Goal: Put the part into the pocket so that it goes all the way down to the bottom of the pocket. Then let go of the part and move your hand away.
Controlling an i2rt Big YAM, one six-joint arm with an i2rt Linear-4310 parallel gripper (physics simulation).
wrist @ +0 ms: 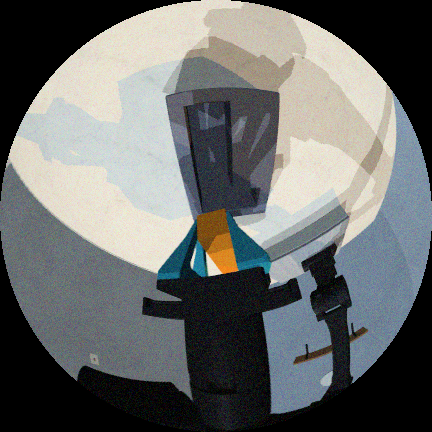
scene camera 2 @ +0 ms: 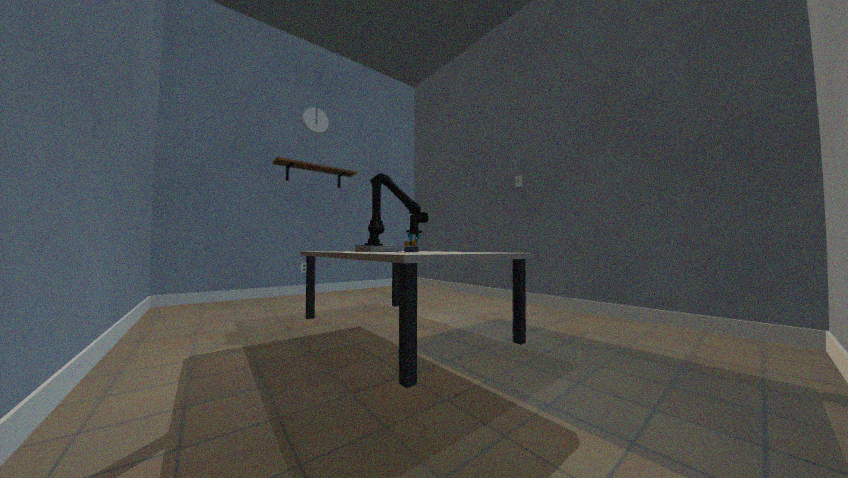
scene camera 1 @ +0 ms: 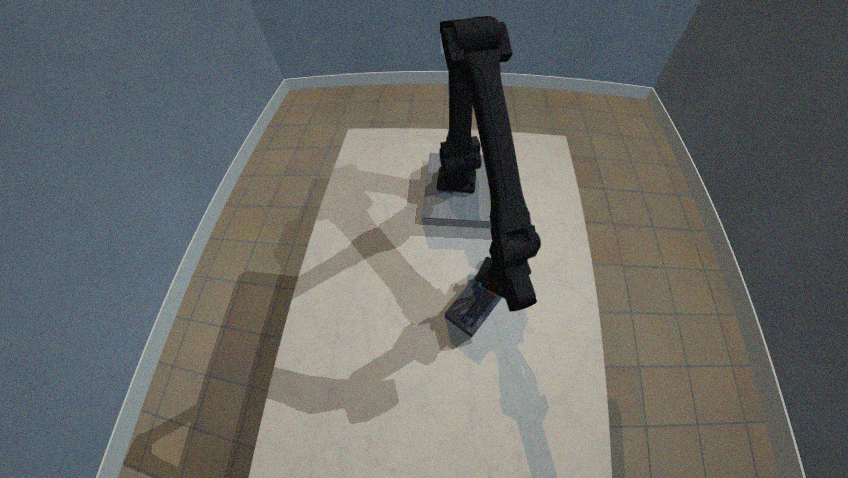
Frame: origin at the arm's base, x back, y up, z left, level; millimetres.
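Seen in the pictures: gripper, between the fingertips: (wrist: pixel 213 218) (scene camera 2: pixel 413 244) (scene camera 1: pixel 493 290); arm's base, origin of its link: (wrist: pixel 318 256) (scene camera 2: pixel 373 245) (scene camera 1: pixel 456 181).
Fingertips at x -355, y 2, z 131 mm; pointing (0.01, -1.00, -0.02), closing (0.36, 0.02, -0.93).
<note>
Offsets run from my fingertips to a thing's top centre. "spot": to the spot under its first point.
The orange part @[dx +47, dy +30, dz +3 mm] (wrist: pixel 216 231) (scene camera 2: pixel 409 243) is held upright between the teal fingertips of my gripper (wrist: pixel 213 218) (scene camera 2: pixel 413 238), which is shut on it. The dark grey-purple block @[dx -36, dy -12, dz -46 mm] (wrist: pixel 254 150) (scene camera 1: pixel 473 309) (scene camera 2: pixel 410 249) lies on the table and has an L-shaped pocket @[spot: dx -34, dy -43, dz -33 mm] (wrist: pixel 215 160) in its top. In the wrist view the part's tip overlaps the block's near edge, at the foot of the pocket. In scene camera 2 the part is right at the block's top; whether it touches or enters the pocket cannot be told. The arm hides most of the fingers in scene camera 1.
The arm's grey base plate (scene camera 1: pixel 457 210) (wrist: pixel 310 231) stands on the pale table (scene camera 1: pixel 380 442) (scene camera 2: pixel 356 255) behind the block. Shadows of the arm fall across the table. A wooden shelf (scene camera 2: pixel 314 167) and a clock (scene camera 2: pixel 315 119) are on the far wall.
</note>
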